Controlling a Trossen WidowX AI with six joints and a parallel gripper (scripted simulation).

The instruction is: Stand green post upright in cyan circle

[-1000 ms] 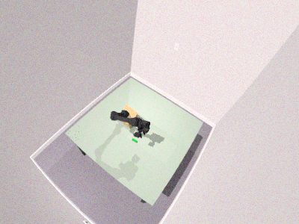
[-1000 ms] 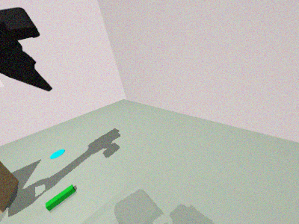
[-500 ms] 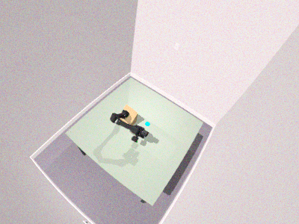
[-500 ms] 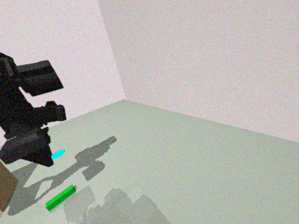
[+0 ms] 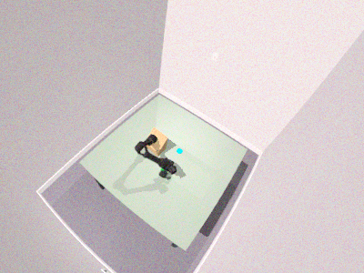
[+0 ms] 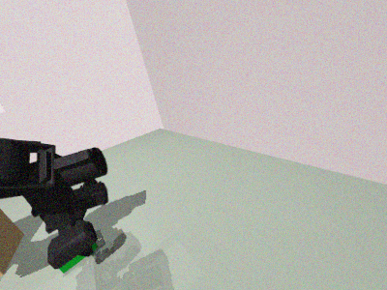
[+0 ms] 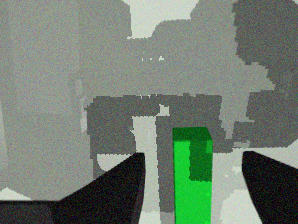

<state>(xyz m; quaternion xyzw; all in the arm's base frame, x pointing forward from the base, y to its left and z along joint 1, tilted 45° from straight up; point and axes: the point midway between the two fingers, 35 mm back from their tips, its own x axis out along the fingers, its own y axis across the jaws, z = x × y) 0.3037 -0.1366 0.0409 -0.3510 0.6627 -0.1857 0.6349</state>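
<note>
Now: gripper tip 7 cm past the cyan circle, 28 cm to the right of it and 1 cm above it. Also, from my gripper tip: green post (2 cm behind).
</note>
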